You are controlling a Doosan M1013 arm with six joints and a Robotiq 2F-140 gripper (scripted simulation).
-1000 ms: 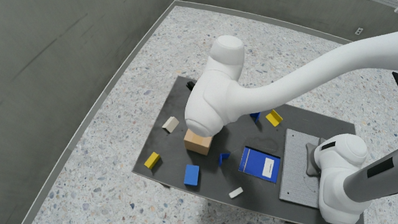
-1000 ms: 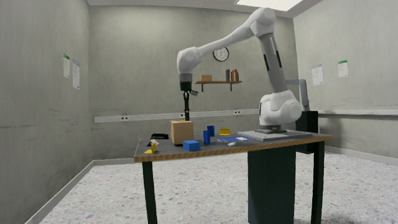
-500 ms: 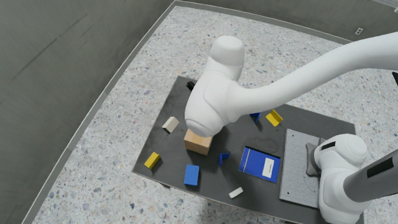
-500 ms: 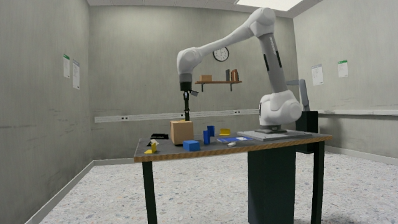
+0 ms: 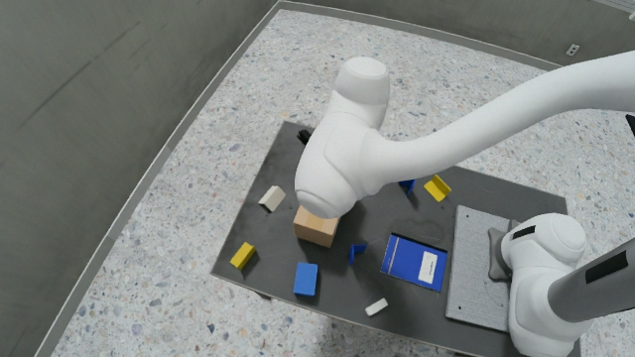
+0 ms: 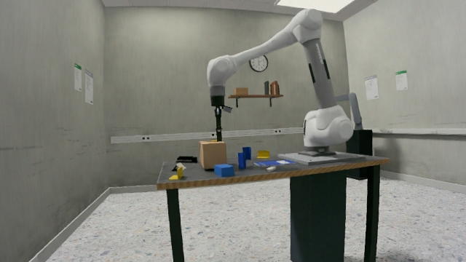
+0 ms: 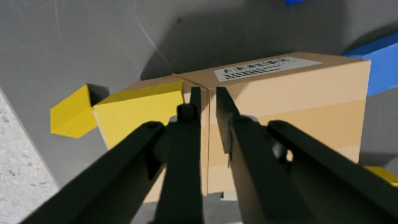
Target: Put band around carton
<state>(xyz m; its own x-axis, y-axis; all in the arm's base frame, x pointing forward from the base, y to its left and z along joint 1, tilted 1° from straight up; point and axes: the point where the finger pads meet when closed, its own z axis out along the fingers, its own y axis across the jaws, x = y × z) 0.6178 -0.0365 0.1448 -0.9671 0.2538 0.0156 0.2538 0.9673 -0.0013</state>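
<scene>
Right now the brown carton is 100 mm below my hand, 50 mm ahead of it and 10 mm to the left of it. Round my hand: blue block 260 mm to the left, 150 mm below, 50 mm ahead; then white block 280 mm to the left, 180 mm behind, 160 mm below.
</scene>
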